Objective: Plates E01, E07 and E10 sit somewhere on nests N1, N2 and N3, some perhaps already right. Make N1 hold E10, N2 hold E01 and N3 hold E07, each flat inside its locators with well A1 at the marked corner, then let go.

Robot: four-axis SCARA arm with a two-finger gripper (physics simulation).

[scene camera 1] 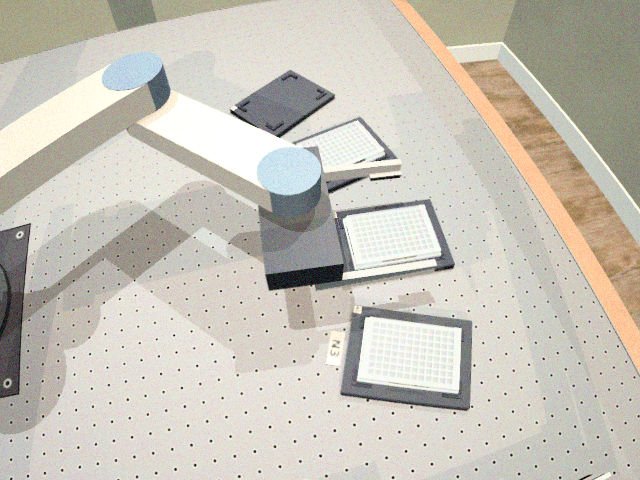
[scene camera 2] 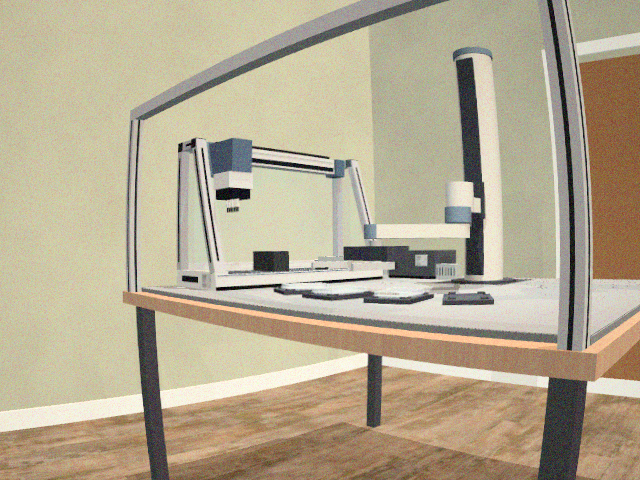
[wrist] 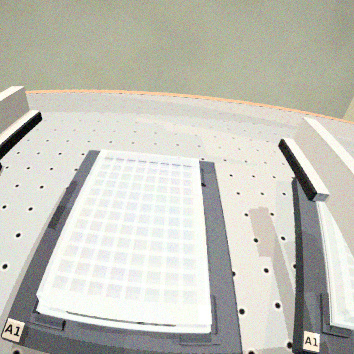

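Note:
My gripper is open and empty, raised above the middle nest of the plate-bearing row; its fingers stand to either side of that nest's white plate. The plate looks flat; its name cannot be read. The N2 tag is hidden by the arm. Another white plate lies on nest N3, beside its tag. A third white plate lies on the nest behind, partly covered by a finger. The wrist view shows the A1 mark at the near left nest corner. Well A1 cannot be told on any plate.
A dark nest with no plate stands at the far end of the row. A gantry machine stands behind the nests in scene camera 2. A frame post rises at the table's corner.

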